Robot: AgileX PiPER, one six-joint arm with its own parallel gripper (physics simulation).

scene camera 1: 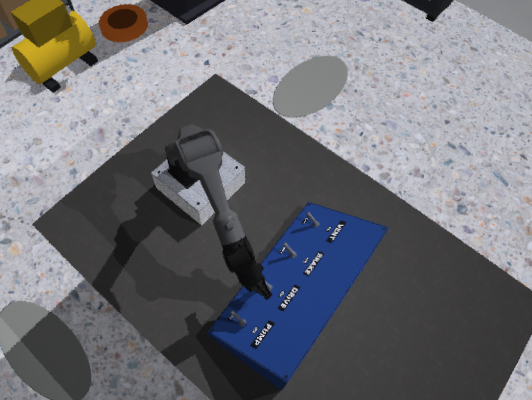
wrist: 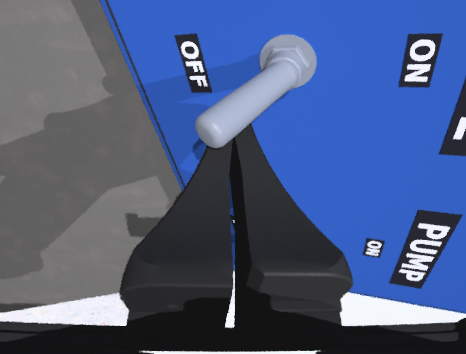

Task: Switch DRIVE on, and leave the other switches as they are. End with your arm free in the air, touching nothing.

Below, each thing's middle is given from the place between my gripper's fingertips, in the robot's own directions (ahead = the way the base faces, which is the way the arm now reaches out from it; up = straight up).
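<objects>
The blue switch panel (scene camera 1: pixel 307 287) is 9 cm to the left of my hand, 9 cm ahead of it and 2 cm below it. As for the drive lever (wrist: pixel 220 123), my hand is 2 cm to the right of it, 1 cm short of it and 1 cm below it.
</objects>
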